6 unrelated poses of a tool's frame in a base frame.
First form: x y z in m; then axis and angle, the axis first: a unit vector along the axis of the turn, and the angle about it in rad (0 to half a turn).
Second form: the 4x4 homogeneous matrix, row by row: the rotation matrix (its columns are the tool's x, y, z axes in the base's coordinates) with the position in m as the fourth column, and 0 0 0 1 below. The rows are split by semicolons. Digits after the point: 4 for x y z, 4 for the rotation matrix.
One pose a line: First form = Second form
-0.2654, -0.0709, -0.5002, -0.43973, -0.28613, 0.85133, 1.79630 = 0.0130, -0.6758, -0.7369, -0.2654; 0.9837, -0.1234, 0.1305, -0.0709; -0.1792, -0.7267, 0.6632, -0.5002; 0, 0, 0, 1
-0.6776, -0.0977, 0.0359, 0.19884, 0.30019, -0.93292, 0.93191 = 0.6123, 0.7730, 0.1661, -0.6776; -0.7248, 0.6327, -0.2727, -0.0977; -0.3159, 0.0466, 0.9477, 0.0359; 0, 0, 0, 1
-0.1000, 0.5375, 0.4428, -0.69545, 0.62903, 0.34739, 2.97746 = -0.0258, -0.9258, -0.3772, -0.1000; -0.8123, -0.2005, 0.5477, 0.5375; -0.5827, 0.3205, -0.7468, 0.4428; 0, 0, 0, 1
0.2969, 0.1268, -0.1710, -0.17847, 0.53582, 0.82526, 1.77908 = -0.1683, -0.9228, 0.3465, 0.2969; 0.6920, 0.1397, 0.7082, 0.1268; -0.7020, 0.3590, 0.6151, -0.1710; 0, 0, 0, 1
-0.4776, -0.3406, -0.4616, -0.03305, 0.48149, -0.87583, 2.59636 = -0.8530, 0.4247, 0.3034, -0.4776; -0.4837, -0.4250, -0.7651, -0.3406; -0.1960, -0.7994, 0.5679, -0.4616; 0, 0, 0, 1
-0.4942, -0.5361, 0.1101, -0.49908, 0.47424, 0.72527, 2.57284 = -0.3836, -0.8267, -0.4115, -0.4942; -0.0455, -0.4282, 0.9026, -0.5361; -0.9224, 0.3650, 0.1266, 0.1101; 0, 0, 0, 1
